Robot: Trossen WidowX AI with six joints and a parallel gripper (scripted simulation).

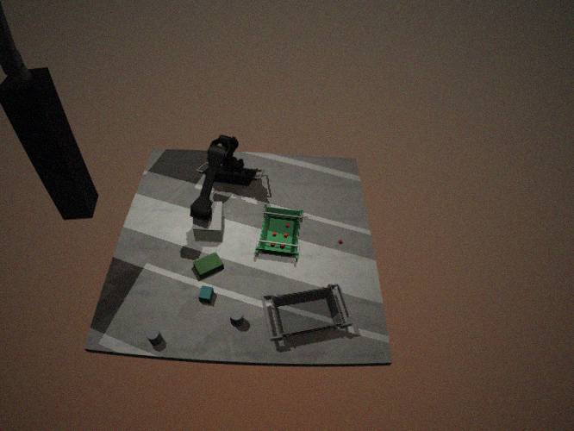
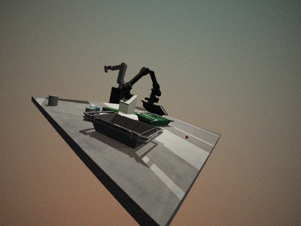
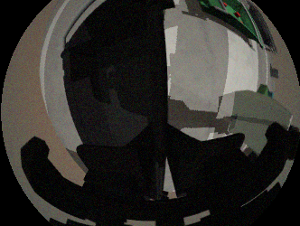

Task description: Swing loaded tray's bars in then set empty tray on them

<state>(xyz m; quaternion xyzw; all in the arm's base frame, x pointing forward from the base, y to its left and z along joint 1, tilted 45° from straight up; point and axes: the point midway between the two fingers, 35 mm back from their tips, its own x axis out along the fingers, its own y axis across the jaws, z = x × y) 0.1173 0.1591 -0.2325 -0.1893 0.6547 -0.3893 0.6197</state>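
The dark tray is 8 cm to the left of my gripper tip, 2 cm ahead of it and 1 cm below it. The rest, counted from my gripper tip: teal cube: 64 cm to the right, 13 cm behind, 7 cm below; then green block: 48 cm to the right, 12 cm behind, 7 cm below.
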